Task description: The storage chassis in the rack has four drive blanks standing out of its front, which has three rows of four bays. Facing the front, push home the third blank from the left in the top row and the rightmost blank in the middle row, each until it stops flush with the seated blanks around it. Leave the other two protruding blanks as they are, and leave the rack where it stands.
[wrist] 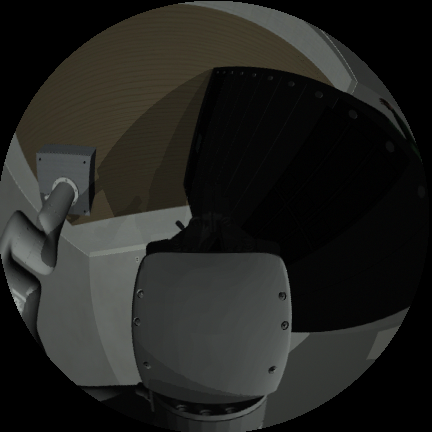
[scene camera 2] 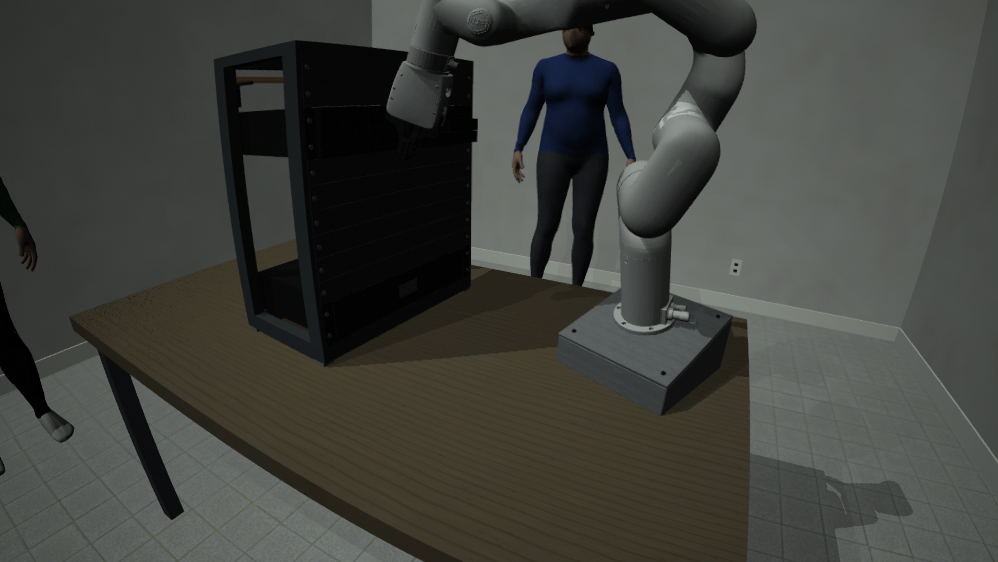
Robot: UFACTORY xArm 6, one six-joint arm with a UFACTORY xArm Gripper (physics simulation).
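Seen in the pictures: gripper, fingertip midpoint: (wrist: 212,193) (scene camera 2: 404,158); arm's base, origin of the base link: (wrist: 65,191) (scene camera 2: 644,316).
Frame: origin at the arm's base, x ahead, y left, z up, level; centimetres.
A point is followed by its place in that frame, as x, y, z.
The black rack (scene camera 2: 301,209) @(50.4, 40.1, 21.8) (wrist: 240,115) @(49.2, 29.7, 16.0) stands on the table. The dark storage chassis (scene camera 2: 349,131) @(47.7, 30.6, 34.6) (wrist: 300,190) @(47.8, 28.3, 33.4) is in its upper part; its bay lines are faint. At the chassis's far right end, dark protruding blanks (scene camera 2: 474,130) @(47.2, -6.7, 33.1) stand out past the rack's edge in the scene view; their exact rows are hard to tell. My gripper (scene camera 2: 406,156) @(41.2, 23.3, 29.4) (wrist: 212,193) @(41.2, 23.3, 29.4) is shut and empty, tilted downward in front of the chassis's right half. Its body hides part of the top row in the scene view, including the third bay. Whether the fingertips touch a blank cannot be told.
Plain panels fill the rack below the chassis, with a unit with a small display (scene camera 2: 407,286) @(49.6, 15.2, -0.4) at the bottom. My arm's grey base block (scene camera 2: 614,363) @(0.8, 14.2, -4.0) (wrist: 65,162) @(3.7, 10.3, -2.6) stands on the wooden table (scene camera 2: 488,432) @(12.7, 36.7, -9.6) (wrist: 125,65) @(23.9, 37.6, -9.6). A person in blue (scene camera 2: 576,104) stands behind the table.
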